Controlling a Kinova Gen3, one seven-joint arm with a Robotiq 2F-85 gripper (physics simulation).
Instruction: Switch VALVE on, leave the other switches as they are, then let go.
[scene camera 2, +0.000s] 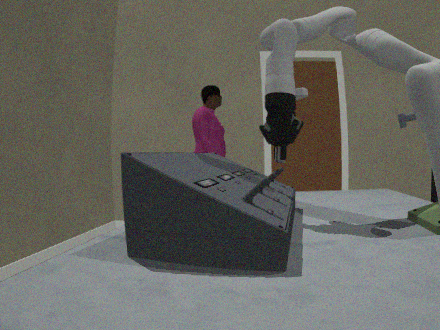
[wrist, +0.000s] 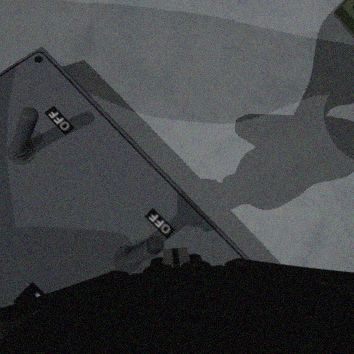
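The dark sloped switch panel stands on the table. In the scene view, a lever sticks up from its slope, overlapping any others behind it. In the wrist view, one lever is at the upper left beside an OFF label. Another lever lies near the fingertips, below a second OFF label. No switch name is readable, so I cannot tell which is VALVE. My gripper is shut and empty, pointing down, with its tips above the panel's lower part, near a lever end.
Framed name plates lie higher on the slope. The pale table surrounds the panel, with the arm's shadow on it. A green base is at the right. A person in pink stands behind the panel, and a brown door is behind the arm.
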